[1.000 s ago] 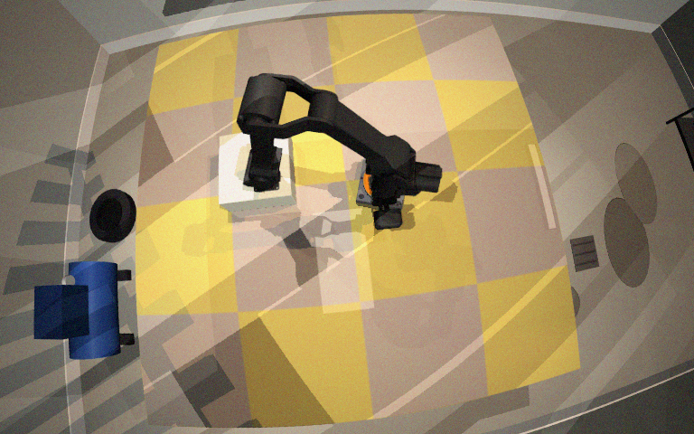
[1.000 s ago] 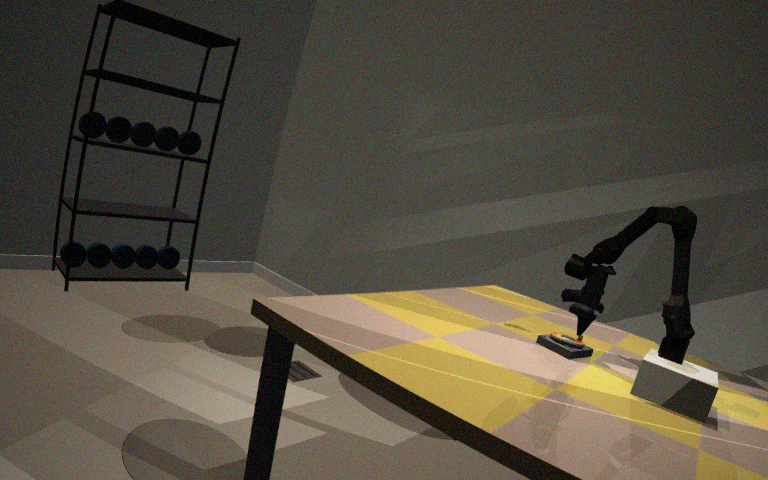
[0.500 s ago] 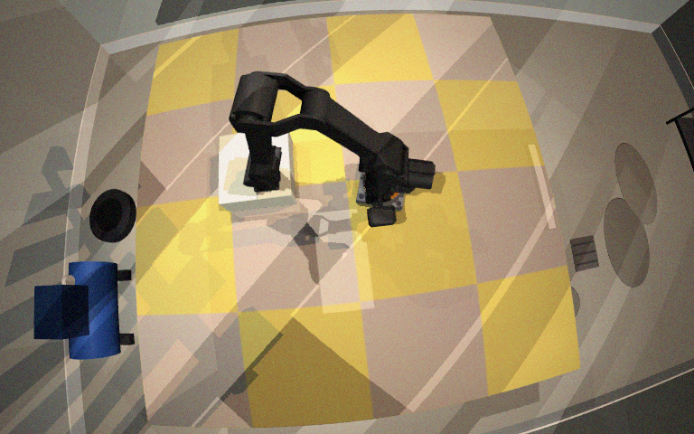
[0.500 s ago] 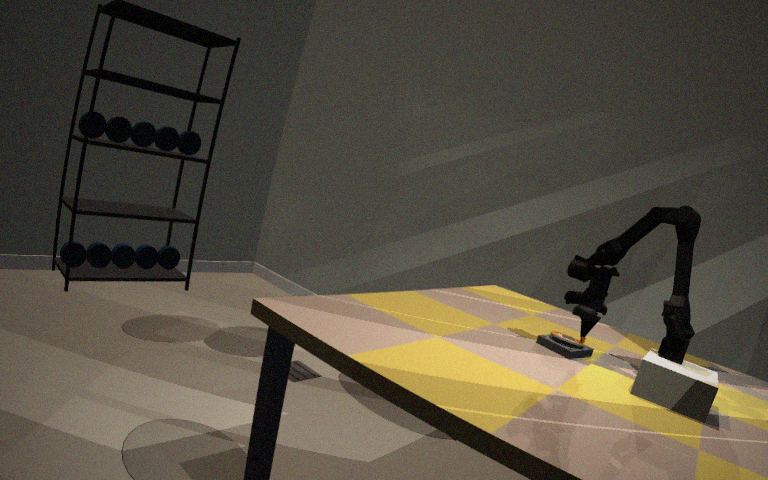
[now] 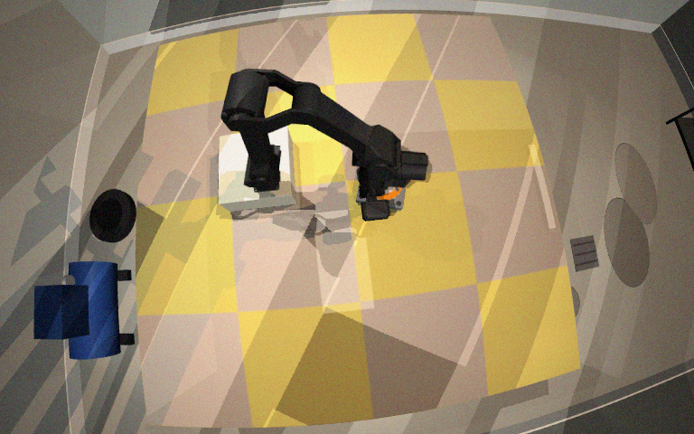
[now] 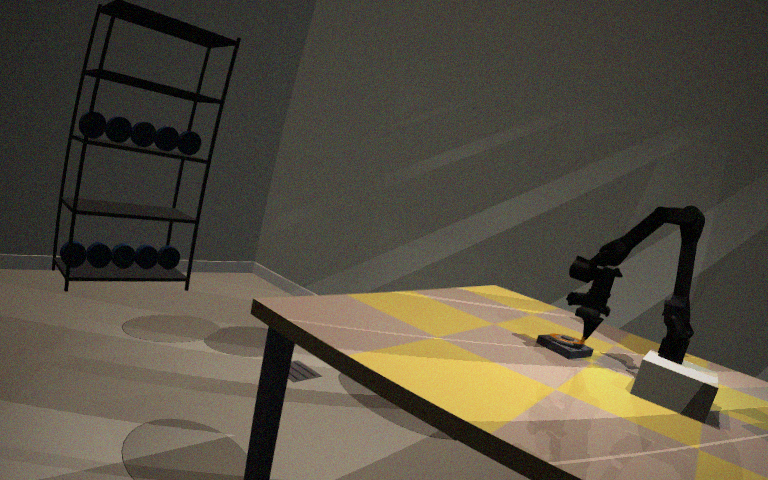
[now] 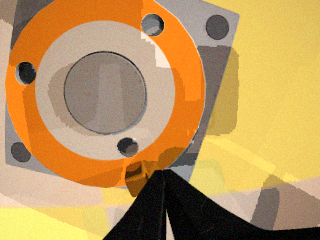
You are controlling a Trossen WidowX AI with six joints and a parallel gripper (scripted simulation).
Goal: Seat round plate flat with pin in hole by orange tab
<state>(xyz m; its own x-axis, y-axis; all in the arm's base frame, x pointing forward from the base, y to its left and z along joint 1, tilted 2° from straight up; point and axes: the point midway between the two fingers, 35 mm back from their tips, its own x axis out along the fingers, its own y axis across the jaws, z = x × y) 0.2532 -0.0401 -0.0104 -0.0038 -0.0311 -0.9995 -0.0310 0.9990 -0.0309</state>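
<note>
Right now the plate is 2 cm ahead of my gripper tip, 2 cm to the left of it and 1 cm below it. From my gripper tip the other things lie so: grey square base: 4 cm ahead, 3 cm to the left, 2 cm below.
</note>
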